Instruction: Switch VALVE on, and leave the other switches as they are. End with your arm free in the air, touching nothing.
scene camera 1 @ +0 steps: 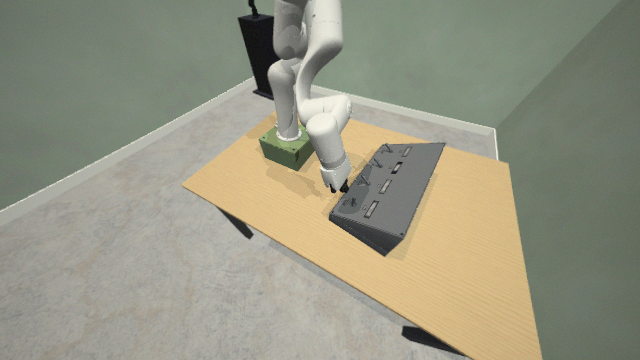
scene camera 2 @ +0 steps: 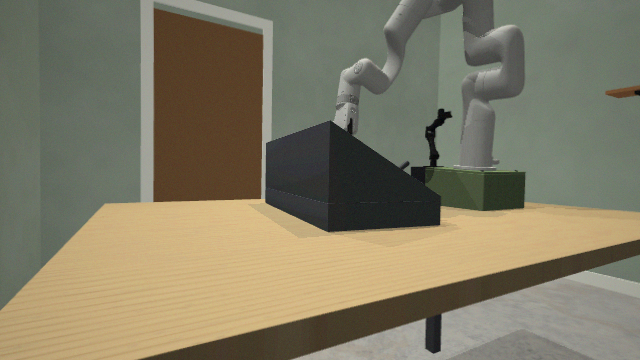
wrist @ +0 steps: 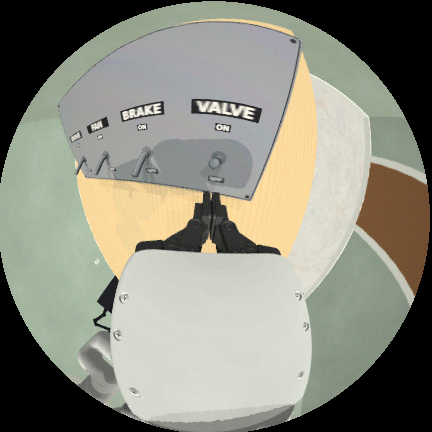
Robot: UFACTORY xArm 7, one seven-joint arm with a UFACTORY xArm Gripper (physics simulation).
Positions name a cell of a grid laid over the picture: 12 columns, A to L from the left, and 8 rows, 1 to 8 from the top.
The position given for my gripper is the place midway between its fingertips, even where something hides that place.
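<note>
Grey sloped switch panel (scene camera 2: G4), (scene camera 1: H5), (wrist: F2). My gripper (wrist: F4).
</note>
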